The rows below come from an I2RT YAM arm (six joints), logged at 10 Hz.
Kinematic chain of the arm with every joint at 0, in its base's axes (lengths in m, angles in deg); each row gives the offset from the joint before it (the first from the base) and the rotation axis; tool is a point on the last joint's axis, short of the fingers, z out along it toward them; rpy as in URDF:
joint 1: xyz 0 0 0.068 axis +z
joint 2: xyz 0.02 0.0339 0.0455 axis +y
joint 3: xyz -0.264 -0.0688 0 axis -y
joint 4: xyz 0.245 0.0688 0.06 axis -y
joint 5: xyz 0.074 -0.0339 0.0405 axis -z
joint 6: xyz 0.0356 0 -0.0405 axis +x
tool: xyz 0 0 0 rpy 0 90 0
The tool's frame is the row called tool.
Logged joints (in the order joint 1, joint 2, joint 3, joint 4, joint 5, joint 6), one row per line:
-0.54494, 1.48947, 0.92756, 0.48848, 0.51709, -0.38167
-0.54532, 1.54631, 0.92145, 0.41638, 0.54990, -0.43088
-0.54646, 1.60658, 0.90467, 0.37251, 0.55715, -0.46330
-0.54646, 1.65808, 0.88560, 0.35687, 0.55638, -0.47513
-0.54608, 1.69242, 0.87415, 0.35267, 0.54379, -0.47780
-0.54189, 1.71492, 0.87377, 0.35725, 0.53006, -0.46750
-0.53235, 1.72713, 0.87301, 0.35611, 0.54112, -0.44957
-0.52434, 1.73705, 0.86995, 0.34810, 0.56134, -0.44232
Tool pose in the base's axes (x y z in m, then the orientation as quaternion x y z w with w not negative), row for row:
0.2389, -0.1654, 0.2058, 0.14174, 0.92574, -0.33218, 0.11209
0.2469, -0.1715, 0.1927, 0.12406, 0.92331, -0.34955, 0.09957
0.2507, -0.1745, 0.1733, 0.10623, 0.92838, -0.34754, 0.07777
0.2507, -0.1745, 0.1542, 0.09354, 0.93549, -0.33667, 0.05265
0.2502, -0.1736, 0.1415, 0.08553, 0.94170, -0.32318, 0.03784
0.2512, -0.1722, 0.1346, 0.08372, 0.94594, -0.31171, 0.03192
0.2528, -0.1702, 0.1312, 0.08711, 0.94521, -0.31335, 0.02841
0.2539, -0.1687, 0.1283, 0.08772, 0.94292, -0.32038, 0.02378
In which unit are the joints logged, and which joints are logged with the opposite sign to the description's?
The joints are logged in radians. Opposite sign: joint 4.
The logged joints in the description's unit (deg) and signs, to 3 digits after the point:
-31.223, 85.340, 53.145, -27.988, 29.627, -21.868
-31.245, 88.597, 52.795, -23.857, 31.507, -24.688
-31.310, 92.050, 51.834, -21.343, 31.922, -26.545
-31.310, 95.001, 50.741, -20.447, 31.878, -27.223
-31.288, 96.969, 50.085, -20.207, 31.157, -27.376
-31.048, 98.258, 50.063, -20.469, 30.370, -26.786
-30.501, 98.957, 50.020, -20.404, 31.004, -25.758
-30.042, 99.526, 49.844, -19.945, 32.162, -25.343

